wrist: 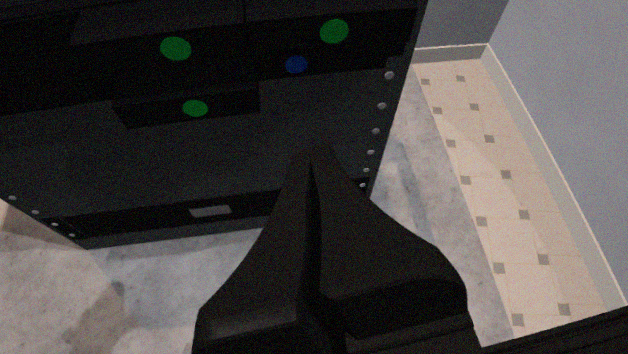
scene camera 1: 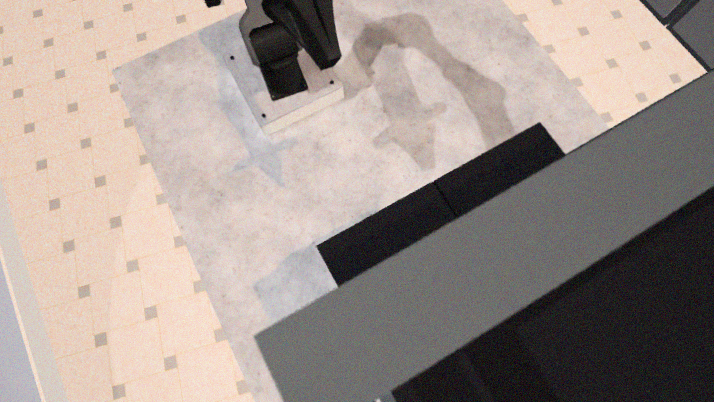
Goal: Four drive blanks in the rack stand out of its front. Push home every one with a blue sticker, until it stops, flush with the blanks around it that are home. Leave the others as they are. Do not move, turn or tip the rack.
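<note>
In the wrist view the dark rack point(scene camera 1: 450, 260) point(wrist: 150, 160) shows its front. Two blanks stand out side by side near the top, the left with a green sticker point(wrist: 175, 48), the right with a green sticker point(wrist: 334, 31). A lower left blank with a green sticker point(wrist: 195, 108) also stands out. A blank with a blue sticker point(wrist: 296, 64) is below the upper right one and looks set farther back; shadow hides whether it is flush. My gripper point(wrist: 319, 167) is shut and empty, its tips in front of the rack's lower face. Its fingertips do not show in the scene view.
The arm's base plate point(scene camera 1: 305, 107) stands on the grey mat point(scene camera 1: 200, 165), across from the rack's front. Round studs point(wrist: 382, 105) run down the rack's right edge. A pale label point(wrist: 210, 211) is on its bottom strip. A wall point(wrist: 565, 100) rises beyond the tiled floor.
</note>
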